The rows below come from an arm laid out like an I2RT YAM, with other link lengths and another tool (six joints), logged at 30 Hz.
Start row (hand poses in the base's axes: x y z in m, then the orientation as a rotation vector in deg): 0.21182, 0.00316, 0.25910, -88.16, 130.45, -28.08
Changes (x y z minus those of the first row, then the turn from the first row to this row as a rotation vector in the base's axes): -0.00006, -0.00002, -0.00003, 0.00, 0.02, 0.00; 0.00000, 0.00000, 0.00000, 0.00, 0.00, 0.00; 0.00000, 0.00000, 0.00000, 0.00, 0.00, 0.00; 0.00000, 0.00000, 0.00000, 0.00, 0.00, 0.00; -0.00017, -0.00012, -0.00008, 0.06, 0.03, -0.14; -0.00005, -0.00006, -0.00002, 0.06, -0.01, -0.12; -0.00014, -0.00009, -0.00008, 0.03, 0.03, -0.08; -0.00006, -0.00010, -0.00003, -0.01, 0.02, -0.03; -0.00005, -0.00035, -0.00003, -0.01, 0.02, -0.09; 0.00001, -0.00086, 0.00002, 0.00, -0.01, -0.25; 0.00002, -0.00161, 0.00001, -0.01, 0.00, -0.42; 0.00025, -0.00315, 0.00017, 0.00, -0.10, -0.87; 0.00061, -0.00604, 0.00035, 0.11, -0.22, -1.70; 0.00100, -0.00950, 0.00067, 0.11, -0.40, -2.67; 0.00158, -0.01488, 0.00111, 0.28, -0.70, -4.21; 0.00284, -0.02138, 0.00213, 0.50, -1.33, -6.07; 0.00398, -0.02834, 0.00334, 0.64, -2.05, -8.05; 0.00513, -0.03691, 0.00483, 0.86, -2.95, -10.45; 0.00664, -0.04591, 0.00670, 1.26, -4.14, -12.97; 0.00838, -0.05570, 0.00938, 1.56, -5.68, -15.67; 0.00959, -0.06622, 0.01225, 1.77, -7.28, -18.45; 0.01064, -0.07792, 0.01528, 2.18, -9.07, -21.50
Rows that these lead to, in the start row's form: 0.21176, 0.00314, 0.25907, -88.17, 130.46, -28.07; 0.21182, 0.00316, 0.25910, -88.16, 130.45, -28.08; 0.21182, 0.00316, 0.25910, -88.16, 130.45, -28.08; 0.21182, 0.00316, 0.25910, -88.16, 130.45, -28.08; 0.21165, 0.00304, 0.25902, -88.00, 130.59, -28.03; 0.21177, 0.00310, 0.25908, -88.00, 130.54, -28.05; 0.21168, 0.00307, 0.25902, -88.08, 130.54, -28.05; 0.21176, 0.00306, 0.25907, -88.14, 130.49, -28.09; 0.21177, 0.00281, 0.25907, -88.08, 130.54, -28.10; 0.21183, 0.00230, 0.25912, -87.89, 130.66, -28.15; 0.21184, 0.00155, 0.25911, -87.72, 130.82, -28.21; 0.21207, 0.00001, 0.25927, -87.17, 131.14, -28.38; 0.21243, -0.00288, 0.25945, -86.16, 131.75, -28.55; 0.21282, -0.00634, 0.25977, -85.01, 132.45, -28.93; 0.21340, -0.01172, 0.26021, -83.08, 133.51, -29.32; 0.21466, -0.01822, 0.26123, -80.57, 134.55, -29.95; 0.21580, -0.02518, 0.26244, -77.91, 135.59, -30.76; 0.21695, -0.03375, 0.26393, -74.62, 136.76, -31.68; 0.21846, -0.04275, 0.26580, -70.93, 137.70, -32.57; 0.22020, -0.05254, 0.26848, -66.88, 138.42, -33.82; 0.22141, -0.06306, 0.27135, -62.74, 139.06, -35.21; 0.22246, -0.07476, 0.27438, -58.09, 139.60, -36.49
